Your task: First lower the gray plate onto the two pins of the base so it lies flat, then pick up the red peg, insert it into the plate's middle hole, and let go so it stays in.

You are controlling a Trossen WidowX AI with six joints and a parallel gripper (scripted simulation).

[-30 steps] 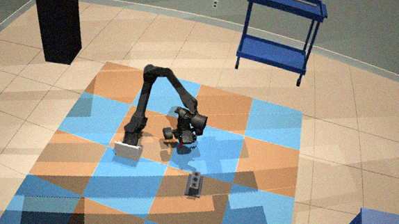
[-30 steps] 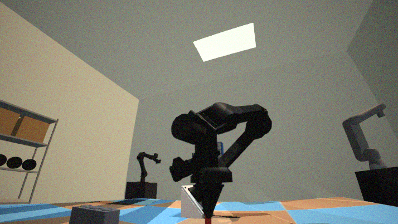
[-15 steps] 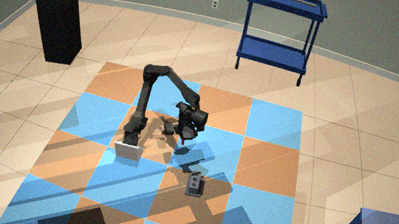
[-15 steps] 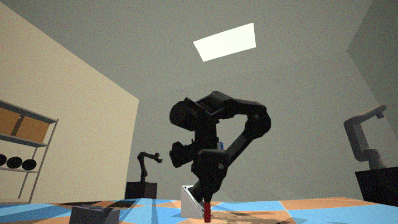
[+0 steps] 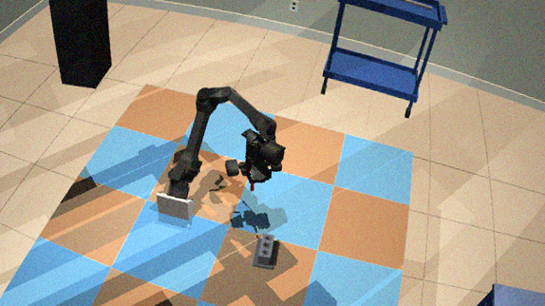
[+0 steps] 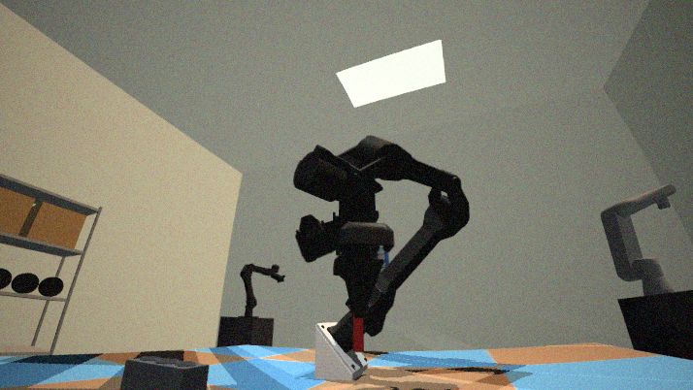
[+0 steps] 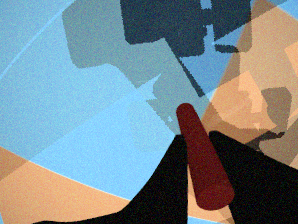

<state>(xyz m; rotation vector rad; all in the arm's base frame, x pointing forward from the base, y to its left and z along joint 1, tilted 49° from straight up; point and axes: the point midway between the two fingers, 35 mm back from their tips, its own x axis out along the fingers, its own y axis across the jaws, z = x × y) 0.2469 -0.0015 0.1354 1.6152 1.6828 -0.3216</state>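
Now: gripper tip 22 cm to the left of the gray plate, 9 cm short of it and 7 cm above it. Also, from my gripper tip: red peg: right at my gripper tip; then base: 21 cm to the right, 11 cm below, 9 cm ahead.
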